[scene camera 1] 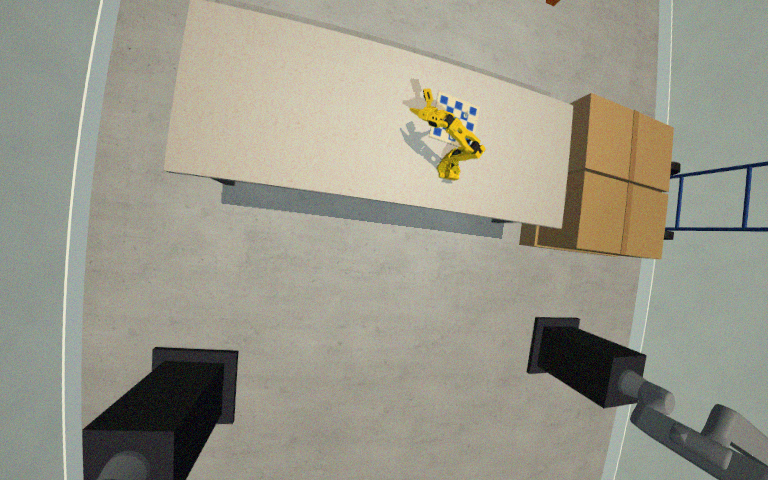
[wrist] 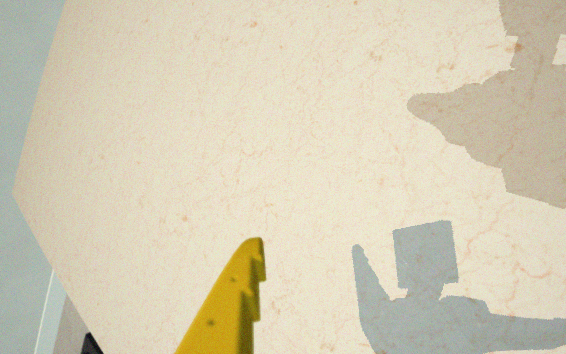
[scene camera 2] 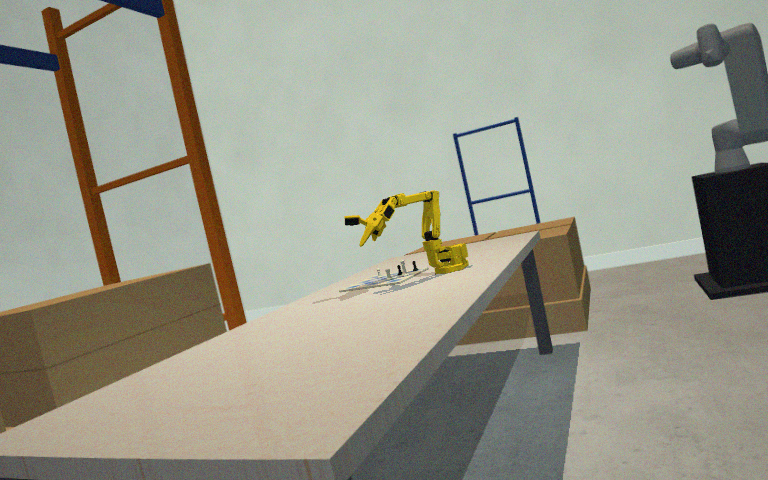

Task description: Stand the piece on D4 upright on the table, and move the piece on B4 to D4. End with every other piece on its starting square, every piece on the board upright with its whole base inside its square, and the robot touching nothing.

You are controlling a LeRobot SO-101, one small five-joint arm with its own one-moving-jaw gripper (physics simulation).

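Seen in the pictures: hand at its tool point: (scene camera 1: pixel 411 109) (wrist: pixel 263 252) (scene camera 2: pixel 361 245); arm's base at its link origin: (scene camera 1: pixel 448 165) (scene camera 2: pixel 446 270).
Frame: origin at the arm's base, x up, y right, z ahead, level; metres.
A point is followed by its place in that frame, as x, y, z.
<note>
The blue-and-white board (scene camera 1: pixel 443 100) @[0.006, -0.061, 0.291] (scene camera 2: pixel 353 287) @[0.006, -0.073, 0.285] lies on the table, partly under the arm in the first scene view. In the second scene view, small pieces stand on it: a dark piece (scene camera 2: pixel 399 270) @[0.020, 0.037, 0.166], another dark piece (scene camera 2: pixel 414 265) @[0.023, 0.077, 0.127], a taller pale piece (scene camera 2: pixel 403 266) @[0.036, -0.004, 0.133] and two short pale pieces nearer the camera. A pale piece (scene camera 1: pixel 464 115) @[0.012, 0.048, 0.245] also shows from above. Square names, and which pieces are on B4 and D4, cannot be told. My gripper (scene camera 1: pixel 415 110) (scene camera 2: pixel 368 242) @[0.142, -0.249, 0.142] is open and empty, high above the table beside the board. One notched jaw (wrist: pixel 235 305) @[0.160, -0.241, 0.138] shows in the wrist view.
The yellow arm's base (scene camera 1: pixel 449 169) @[0.057, -0.021, -0.034] (scene camera 2: pixel 451 260) @[0.030, -0.015, -0.027] stands on the table (scene camera 1: pixel 283 113) @[0.000, -0.730, 0.086] (scene camera 2: pixel 254 384) @[0.000, -0.899, 0.060] (wrist: pixel 175 125) @[0.000, -0.504, 0.155] beside the board. Cardboard boxes (scene camera 1: pixel 623 175) (scene camera 2: pixel 509 283) stand at the table's end. Arm shadows fall on the table in the wrist view.
</note>
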